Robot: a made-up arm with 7 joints.
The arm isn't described. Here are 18 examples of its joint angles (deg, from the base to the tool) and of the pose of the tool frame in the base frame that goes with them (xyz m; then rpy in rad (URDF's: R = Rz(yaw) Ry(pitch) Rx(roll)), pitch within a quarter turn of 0, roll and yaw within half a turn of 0).
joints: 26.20 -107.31 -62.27 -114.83 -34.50 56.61 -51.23
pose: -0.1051 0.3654 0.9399 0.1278 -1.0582 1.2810
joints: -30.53 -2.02 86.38 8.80 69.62 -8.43 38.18
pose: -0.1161 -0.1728 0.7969 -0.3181 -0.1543 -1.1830
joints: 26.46 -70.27 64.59 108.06 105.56 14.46 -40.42
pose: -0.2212 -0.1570 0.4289 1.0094 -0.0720 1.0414
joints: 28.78 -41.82 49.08 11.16 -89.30 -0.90 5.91
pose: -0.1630 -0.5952 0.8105 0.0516 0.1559 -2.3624
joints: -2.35 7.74 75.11 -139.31 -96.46 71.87 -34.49
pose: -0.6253 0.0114 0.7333 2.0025 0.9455 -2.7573
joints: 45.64 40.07 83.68 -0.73 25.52 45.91 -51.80
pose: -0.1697 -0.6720 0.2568 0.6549 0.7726 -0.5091
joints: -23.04 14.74 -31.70 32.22 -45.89 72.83 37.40
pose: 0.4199 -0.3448 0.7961 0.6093 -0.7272 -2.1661
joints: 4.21 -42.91 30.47 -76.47 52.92 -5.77 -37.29
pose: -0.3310 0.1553 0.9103 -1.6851 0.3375 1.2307
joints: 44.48 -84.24 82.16 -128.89 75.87 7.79 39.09
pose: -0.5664 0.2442 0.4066 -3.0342 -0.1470 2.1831
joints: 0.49 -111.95 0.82 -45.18 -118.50 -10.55 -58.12
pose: -0.1908 0.3498 0.6840 -1.0894 -0.6530 0.7896
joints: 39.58 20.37 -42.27 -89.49 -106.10 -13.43 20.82
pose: 0.3712 -0.7312 0.4880 2.9789 0.5054 0.8108
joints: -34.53 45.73 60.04 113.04 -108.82 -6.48 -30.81
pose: -0.6246 -0.2253 0.5306 -2.1102 -0.1758 -3.0447
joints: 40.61 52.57 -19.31 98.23 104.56 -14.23 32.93
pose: -0.0307 -0.2891 0.4314 0.7481 -0.7406 2.5519
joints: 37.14 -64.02 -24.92 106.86 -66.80 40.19 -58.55
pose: 0.2813 -0.3136 0.6377 -2.1659 0.0015 -0.5211
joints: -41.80 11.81 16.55 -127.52 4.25 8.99 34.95
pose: -0.5696 0.0453 1.0431 2.7856 -0.9717 -2.4999
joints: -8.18 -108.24 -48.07 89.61 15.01 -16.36 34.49
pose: 0.1292 -0.3197 0.4811 3.0418 -0.7070 -0.4647
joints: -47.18 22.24 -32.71 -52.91 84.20 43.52 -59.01
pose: -0.0248 -0.0595 1.1085 -0.9626 0.1422 2.3112
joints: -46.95 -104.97 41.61 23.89 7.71 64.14 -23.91
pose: 0.0070 0.2049 0.4361 -2.6482 -0.0970 1.0339
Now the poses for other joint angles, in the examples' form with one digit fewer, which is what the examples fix.
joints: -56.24 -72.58 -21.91 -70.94 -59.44 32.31 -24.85
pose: 0.093 0.450 0.439 -1.195 -0.461 0.831
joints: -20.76 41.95 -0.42 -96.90 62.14 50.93 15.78
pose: -0.422 -0.495 1.045 2.609 -0.889 -2.325
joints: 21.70 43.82 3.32 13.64 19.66 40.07 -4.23
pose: 0.350 -0.529 0.430 1.039 0.419 -0.236
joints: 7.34 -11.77 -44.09 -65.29 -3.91 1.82 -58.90
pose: 0.129 -0.158 1.211 -0.836 -0.676 1.991
